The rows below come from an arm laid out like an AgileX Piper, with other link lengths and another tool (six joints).
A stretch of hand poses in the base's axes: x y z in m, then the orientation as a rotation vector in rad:
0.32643, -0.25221, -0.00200, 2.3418, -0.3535, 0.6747
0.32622, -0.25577, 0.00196, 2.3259, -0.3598, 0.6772
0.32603, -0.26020, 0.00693, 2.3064, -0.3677, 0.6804
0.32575, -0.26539, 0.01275, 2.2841, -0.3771, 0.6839
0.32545, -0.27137, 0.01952, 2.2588, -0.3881, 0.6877
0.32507, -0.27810, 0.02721, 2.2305, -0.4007, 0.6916
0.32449, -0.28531, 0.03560, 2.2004, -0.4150, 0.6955
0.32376, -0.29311, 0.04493, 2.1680, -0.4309, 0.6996
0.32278, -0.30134, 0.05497, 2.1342, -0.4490, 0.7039
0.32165, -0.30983, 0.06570, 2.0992, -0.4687, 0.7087
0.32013, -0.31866, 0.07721, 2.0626, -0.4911, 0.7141
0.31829, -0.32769, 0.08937, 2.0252, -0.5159, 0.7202
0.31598, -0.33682, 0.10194, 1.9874, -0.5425, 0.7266
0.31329, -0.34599, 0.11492, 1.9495, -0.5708, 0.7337
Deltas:
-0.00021, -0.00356, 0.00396, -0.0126, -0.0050, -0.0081
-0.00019, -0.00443, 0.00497, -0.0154, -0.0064, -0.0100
-0.00028, -0.00519, 0.00582, -0.0174, -0.0074, -0.0118
-0.00030, -0.00598, 0.00677, -0.0196, -0.0085, -0.0137
-0.00038, -0.00673, 0.00769, -0.0217, -0.0095, -0.0157
-0.00058, -0.00721, 0.00839, -0.0227, -0.0104, -0.0174
-0.00073, -0.00780, 0.00933, -0.0241, -0.0115, -0.0192
-0.00098, -0.00823, 0.01004, -0.0244, -0.0127, -0.0211
-0.00113, -0.00849, 0.01073, -0.0247, -0.0140, -0.0224
-0.00152, -0.00883, 0.01151, -0.0249, -0.0159, -0.0244
-0.00184, -0.00903, 0.01216, -0.0244, -0.0177, -0.0260
-0.00231, -0.00913, 0.01257, -0.0237, -0.0191, -0.0272
-0.00269, -0.00917, 0.01298, -0.0227, -0.0206, -0.0279

